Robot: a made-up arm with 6 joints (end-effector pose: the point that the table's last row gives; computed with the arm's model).
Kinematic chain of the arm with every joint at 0, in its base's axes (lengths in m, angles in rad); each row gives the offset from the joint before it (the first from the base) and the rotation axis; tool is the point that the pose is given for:
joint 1: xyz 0 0 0.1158 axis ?
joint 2: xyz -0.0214 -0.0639 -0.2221 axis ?
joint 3: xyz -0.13 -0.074 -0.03 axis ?
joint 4: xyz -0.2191 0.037 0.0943 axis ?
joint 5: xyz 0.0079 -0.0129 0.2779 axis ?
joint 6: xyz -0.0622 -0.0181 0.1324 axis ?
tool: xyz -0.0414 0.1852 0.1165
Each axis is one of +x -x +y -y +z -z.
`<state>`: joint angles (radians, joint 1 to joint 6).
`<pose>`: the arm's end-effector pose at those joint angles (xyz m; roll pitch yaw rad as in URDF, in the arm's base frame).
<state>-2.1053 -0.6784 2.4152 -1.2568 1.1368 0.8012</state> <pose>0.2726 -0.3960 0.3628 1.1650 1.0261 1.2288</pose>
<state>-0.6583 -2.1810 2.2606 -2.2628 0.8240 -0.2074</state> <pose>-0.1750 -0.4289 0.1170 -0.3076 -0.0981 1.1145</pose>
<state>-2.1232 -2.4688 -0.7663 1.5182 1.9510 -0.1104</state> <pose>0.0759 0.0744 -0.0325 1.0483 -0.7921 -2.4358</pose>
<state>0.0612 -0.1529 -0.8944 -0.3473 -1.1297 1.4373</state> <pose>0.0463 -0.0093 0.5180 0.5228 -0.2916 -0.9998</pose>
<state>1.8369 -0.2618 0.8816 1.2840 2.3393 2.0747</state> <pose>-0.4405 0.5255 0.1052 1.7535 -1.1100 -2.8155</pose>
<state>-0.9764 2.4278 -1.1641 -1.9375 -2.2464 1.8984</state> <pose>-0.1309 -0.1470 0.5687 0.5498 0.1965 1.9265</pose>
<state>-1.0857 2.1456 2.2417 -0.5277 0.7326 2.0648</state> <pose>-0.1409 -0.6763 0.0007 -3.0099 -0.0897 -2.4224</pose>
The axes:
joint 1: +x
joint 2: +z
joint 3: -y
joint 4: +x
joint 5: -x
joint 6: -y

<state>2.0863 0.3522 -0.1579 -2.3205 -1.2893 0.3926</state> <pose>-0.6468 0.1751 0.4325 1.2156 -0.5552 -0.4307</pose>
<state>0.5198 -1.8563 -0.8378 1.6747 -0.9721 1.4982</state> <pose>-0.4060 0.3334 0.3865 0.2378 0.2039 1.8654</pose>
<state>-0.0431 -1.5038 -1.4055 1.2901 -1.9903 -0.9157</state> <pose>-0.4783 0.1638 0.0438 -3.1130 0.4482 -1.6273</pose>
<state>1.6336 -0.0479 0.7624 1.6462 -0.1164 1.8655</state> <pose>-0.5870 0.3823 -0.3011 -0.5140 1.1470 1.8897</pose>
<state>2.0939 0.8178 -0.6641 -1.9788 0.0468 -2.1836</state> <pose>-0.4511 0.3574 0.1222 -0.6303 1.1200 -0.5209</pose>
